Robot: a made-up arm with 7 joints.
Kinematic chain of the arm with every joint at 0, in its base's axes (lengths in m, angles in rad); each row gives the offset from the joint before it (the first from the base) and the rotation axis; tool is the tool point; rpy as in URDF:
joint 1: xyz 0 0 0 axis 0.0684 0.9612 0.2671
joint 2: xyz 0 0.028 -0.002 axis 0.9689 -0.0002 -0.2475
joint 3: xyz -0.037 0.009 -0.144 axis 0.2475 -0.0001 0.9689
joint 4: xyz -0.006 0 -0.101 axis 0.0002 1 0
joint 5: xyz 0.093 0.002 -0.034 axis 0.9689 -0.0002 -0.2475
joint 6: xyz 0.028 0 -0.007 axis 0.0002 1 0
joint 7: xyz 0.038 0 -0.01 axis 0.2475 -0.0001 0.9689
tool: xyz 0 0 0 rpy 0 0.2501 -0.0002
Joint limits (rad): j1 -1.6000..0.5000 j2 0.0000..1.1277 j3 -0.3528..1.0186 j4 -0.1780..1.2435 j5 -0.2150..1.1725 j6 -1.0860..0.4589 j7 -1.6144..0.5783
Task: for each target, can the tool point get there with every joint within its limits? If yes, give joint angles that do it. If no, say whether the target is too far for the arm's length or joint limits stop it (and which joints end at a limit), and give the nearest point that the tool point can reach.
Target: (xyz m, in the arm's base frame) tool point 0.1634 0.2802 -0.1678
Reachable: yes | joints -0.2863 0.5851 0.7034 0.1348 0.2614 0.1445 -0.8479
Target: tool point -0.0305 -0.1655 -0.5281
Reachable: no: too far | nearest point -0.0163 -0.0153 -0.3970 | short by 0.200 m
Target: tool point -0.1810 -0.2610 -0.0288
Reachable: no: joint limits stop it (at a limit: joint 1, joint 2, joint 3, joint 4, joint 5, joint 6) | nearest point -0.0366 -0.0352 -0.2617 | short by 0.355 m
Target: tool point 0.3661 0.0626 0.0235
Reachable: yes | joints -1.3874 0.3386 0.3127 0.5709 0.5205 -0.7873 -0.0374
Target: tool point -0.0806 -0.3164 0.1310
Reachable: no: joint limits stop it (at a limit: joint 1, joint 2, joint 3, joint 4) | nearest point 0.2101 -0.1342 0.0669 | short by 0.349 m
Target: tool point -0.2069 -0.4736 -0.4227
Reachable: no: too far | nearest point -0.1542 -0.0308 -0.3349 | short by 0.455 m
